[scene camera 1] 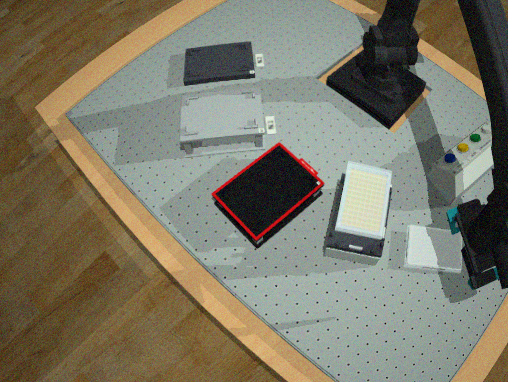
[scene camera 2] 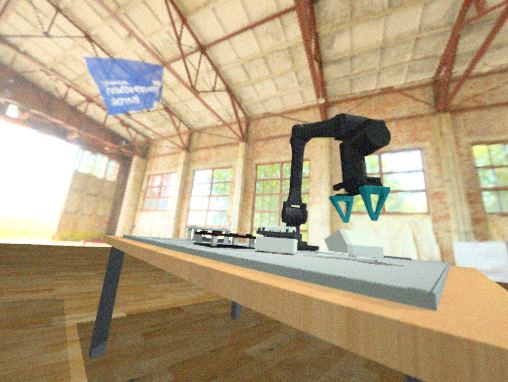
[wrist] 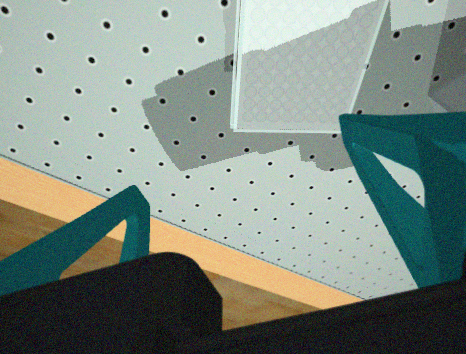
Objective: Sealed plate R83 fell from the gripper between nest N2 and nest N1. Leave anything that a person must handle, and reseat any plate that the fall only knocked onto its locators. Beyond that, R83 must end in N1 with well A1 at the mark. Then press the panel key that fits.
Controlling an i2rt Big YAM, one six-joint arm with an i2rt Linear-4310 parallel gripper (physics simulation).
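Frame: origin at the arm's base, x ahead, y left, z up, level; metres.
Where they show: gripper, fingertip midpoint: [scene camera 1: 463, 257] [scene camera 2: 358, 222] [wrist: 235, 164]; arm's base at its link origin: [scene camera 1: 379, 82].
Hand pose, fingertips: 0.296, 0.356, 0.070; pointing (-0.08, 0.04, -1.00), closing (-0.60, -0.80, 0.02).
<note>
Each offset is from my fingertips to the top centre of the thing, as dx, dy, dz. "spot": to the spot under its first point.
My gripper [scene camera 1: 465, 252] [scene camera 2: 360, 220] [wrist: 235, 164] is open and empty above the board. A clear, pale plate-like piece @(-0.026, -0.050, -0.077) [scene camera 1: 433, 248] [wrist: 300, 75] with faint rings lies beside it in scene camera 1 and ahead of the fingers in the wrist view. A plate with pale yellow wells @(+0.012, -0.217, -0.010) [scene camera 1: 365, 199] sits off-centre on a black-topped nest @(spot: +0.088, -0.185, -0.036) [scene camera 1: 354, 245]. A red-rimmed black piece @(spot: +0.094, -0.369, -0.051) [scene camera 1: 268, 191] lies turned on a dark base. A grey nest @(+0.025, -0.547, -0.026) [scene camera 1: 220, 116] with corner locators and a low black nest @(-0.115, -0.693, -0.068) [scene camera 1: 219, 63] stand behind. Plate names, N1, N2 and A1 marks are unreadable.
The key panel @(-0.251, -0.077, -0.007) [scene camera 1: 467, 172] [scene camera 2: 355, 245] has blue @(-0.186, -0.121, -0.016) [scene camera 1: 450, 158], yellow @(-0.234, -0.106, -0.016) [scene camera 1: 463, 148], green @(-0.282, -0.091, -0.016) [scene camera 1: 475, 137] and white keys; the arm partly hides it in scene camera 1. The arm's base [scene camera 1: 350, 90] stands at the back. A wooden edge [scene camera 1: 185, 280] [wrist: 180, 240] borders the perforated board.
</note>
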